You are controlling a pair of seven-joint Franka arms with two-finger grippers.
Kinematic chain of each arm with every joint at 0, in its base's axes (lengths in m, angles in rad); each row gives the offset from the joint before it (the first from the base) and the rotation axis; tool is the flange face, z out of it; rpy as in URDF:
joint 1: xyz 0 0 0.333 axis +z
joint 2: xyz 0 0 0 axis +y
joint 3: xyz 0 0 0.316 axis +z
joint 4: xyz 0.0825 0 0 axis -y
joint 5: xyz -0.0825 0 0.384 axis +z
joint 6: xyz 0 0 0 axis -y
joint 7: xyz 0.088 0 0 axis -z
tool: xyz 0 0 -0.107 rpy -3.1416 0 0
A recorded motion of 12 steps. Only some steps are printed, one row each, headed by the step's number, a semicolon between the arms.
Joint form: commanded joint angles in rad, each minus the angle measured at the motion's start. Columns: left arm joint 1, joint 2, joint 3, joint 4, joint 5, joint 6, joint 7; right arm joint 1, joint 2, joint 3, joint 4, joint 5, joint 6, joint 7.
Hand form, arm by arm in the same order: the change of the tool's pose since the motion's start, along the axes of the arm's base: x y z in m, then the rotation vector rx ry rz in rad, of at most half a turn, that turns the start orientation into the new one. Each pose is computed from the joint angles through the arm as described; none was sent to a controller.
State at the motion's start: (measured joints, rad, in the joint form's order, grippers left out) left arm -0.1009 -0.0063 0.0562 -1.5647 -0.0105 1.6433 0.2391; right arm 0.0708 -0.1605 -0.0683 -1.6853 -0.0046 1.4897 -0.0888
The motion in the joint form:
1: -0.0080 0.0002 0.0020 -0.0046 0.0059 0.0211 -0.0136; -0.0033 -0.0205 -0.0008 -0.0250 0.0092 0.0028 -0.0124
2: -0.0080 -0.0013 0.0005 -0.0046 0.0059 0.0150 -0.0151; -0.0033 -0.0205 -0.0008 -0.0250 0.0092 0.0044 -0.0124
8: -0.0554 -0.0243 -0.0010 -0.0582 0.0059 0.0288 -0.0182; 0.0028 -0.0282 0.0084 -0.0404 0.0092 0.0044 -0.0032
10: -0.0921 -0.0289 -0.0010 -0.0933 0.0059 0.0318 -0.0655; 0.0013 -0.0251 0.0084 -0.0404 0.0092 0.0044 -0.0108
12: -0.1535 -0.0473 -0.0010 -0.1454 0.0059 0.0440 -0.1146; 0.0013 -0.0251 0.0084 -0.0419 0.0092 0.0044 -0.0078
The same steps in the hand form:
1: 0.0019 -0.0029 -0.0003 0.0039 -0.0164 0.0078; -0.0064 -0.0013 -0.0013 0.0112 0.0016 0.0090
2: 0.0008 -0.0036 0.0000 0.0039 -0.0118 0.0077; -0.0062 -0.0013 -0.0012 0.0112 0.0000 0.0089
8: -0.0077 -0.0300 -0.0117 0.0034 0.0051 -0.0381; -0.0089 0.0065 -0.0045 0.0096 0.0078 0.0150
10: -0.0123 -0.0499 -0.0258 0.0029 0.0331 -0.0277; -0.0079 0.0058 -0.0060 0.0097 0.0108 0.0211
12: -0.0240 -0.0818 -0.0396 0.0034 0.0551 -0.0401; -0.0079 0.0058 -0.0067 0.0096 0.0123 0.0181

